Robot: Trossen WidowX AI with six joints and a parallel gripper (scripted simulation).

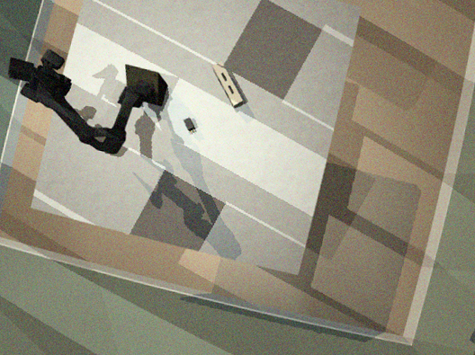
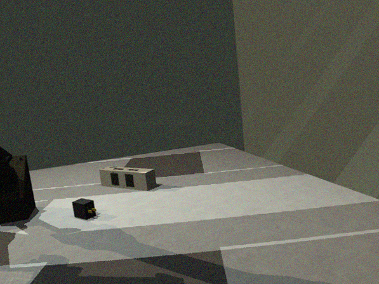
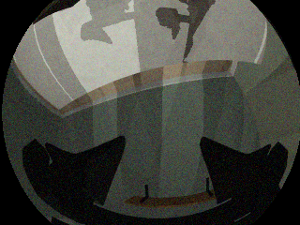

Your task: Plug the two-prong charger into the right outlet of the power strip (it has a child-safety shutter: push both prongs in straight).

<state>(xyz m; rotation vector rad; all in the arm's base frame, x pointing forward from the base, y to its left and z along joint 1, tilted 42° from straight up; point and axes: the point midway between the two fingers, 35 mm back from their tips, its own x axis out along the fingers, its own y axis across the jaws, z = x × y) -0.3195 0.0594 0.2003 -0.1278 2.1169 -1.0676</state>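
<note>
Now: the two-prong charger 560 mm ahead of my gripper tip, 240 mm below it and 20 mm to the right of it.
</note>
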